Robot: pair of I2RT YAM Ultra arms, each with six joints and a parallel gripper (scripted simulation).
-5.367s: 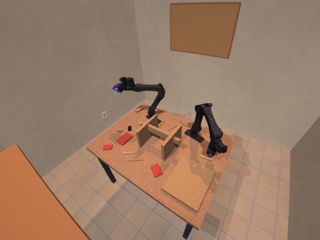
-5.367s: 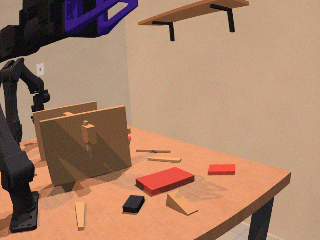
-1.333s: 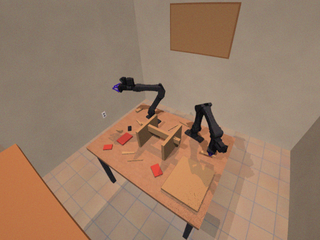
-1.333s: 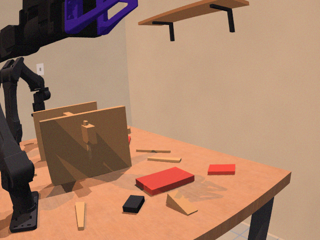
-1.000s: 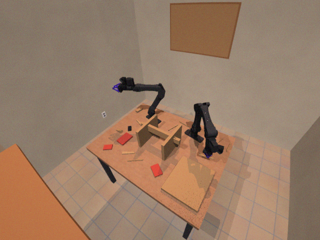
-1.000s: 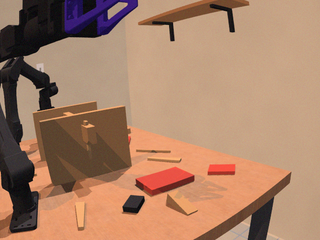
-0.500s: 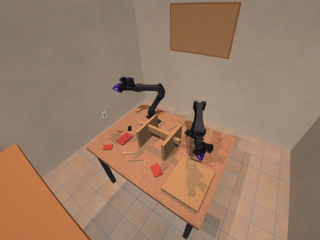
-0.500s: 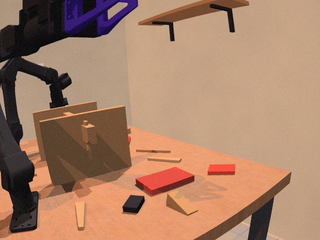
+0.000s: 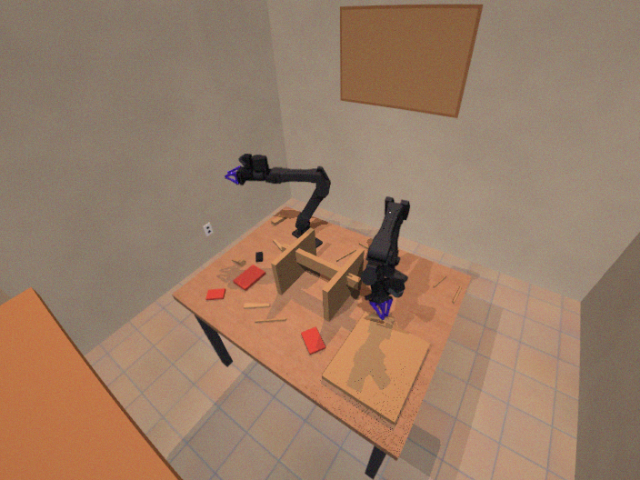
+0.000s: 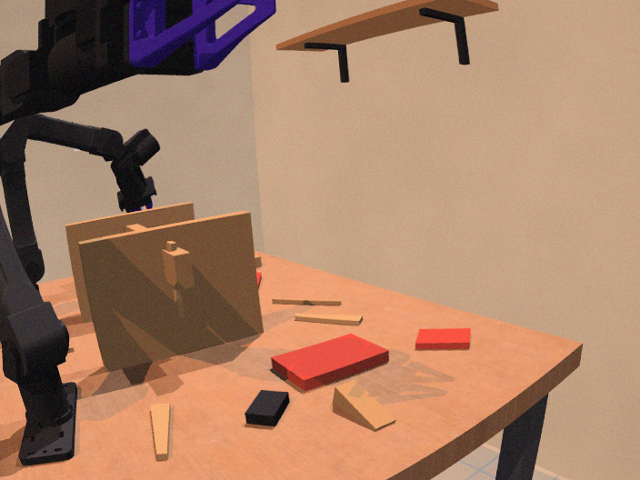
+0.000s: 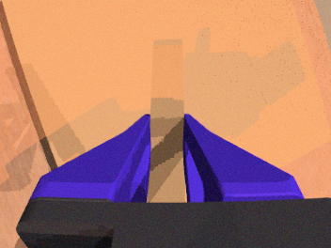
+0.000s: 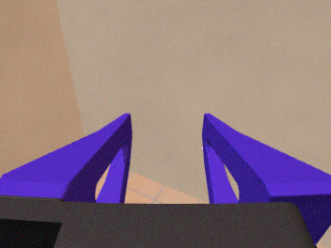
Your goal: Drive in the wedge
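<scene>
My left gripper is now 110 mm past the rail, 370 mm to the left of it and 20 mm above it. Round my left hand: black block: 100 mm behind, 770 mm to the right, 160 mm below; then flat panel: 90 mm ahead, 40 mm to the left, 150 mm below.
</scene>
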